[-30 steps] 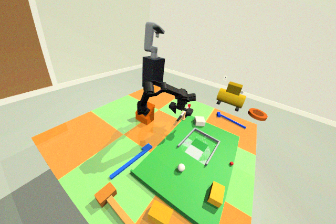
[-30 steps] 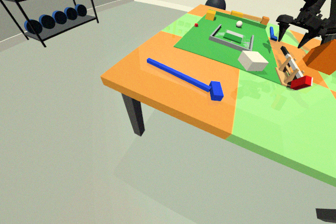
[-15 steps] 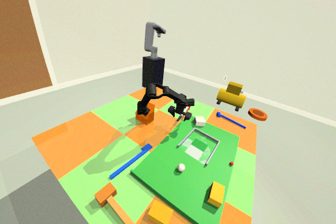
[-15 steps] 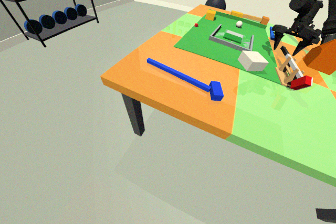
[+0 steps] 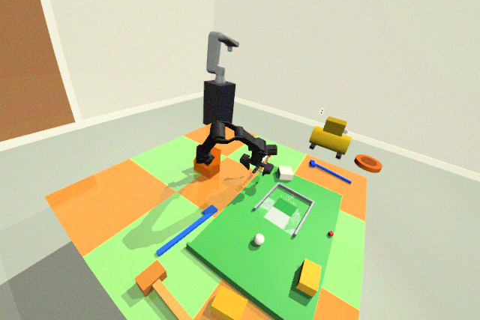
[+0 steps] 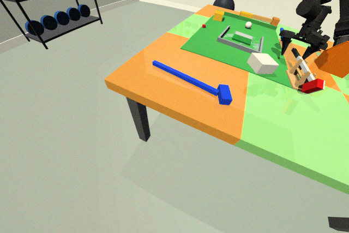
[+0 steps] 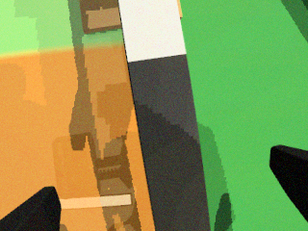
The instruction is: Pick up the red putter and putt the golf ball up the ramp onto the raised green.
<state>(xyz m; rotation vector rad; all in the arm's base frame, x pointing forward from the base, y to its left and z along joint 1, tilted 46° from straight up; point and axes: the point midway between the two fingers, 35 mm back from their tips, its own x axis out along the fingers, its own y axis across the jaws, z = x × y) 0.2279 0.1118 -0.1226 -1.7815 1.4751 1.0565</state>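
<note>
The small wooden stand is 130 mm to the left of my gripper tip and 30 mm behind it. The rest, counted from my gripper tip: white golf ball 330 mm to the right, 250 mm ahead, 10 mm below; then small red cube 480 mm ahead, 80 mm to the right, 20 mm below; then white block 140 mm to the left, 120 mm ahead, 10 mm below.
</note>
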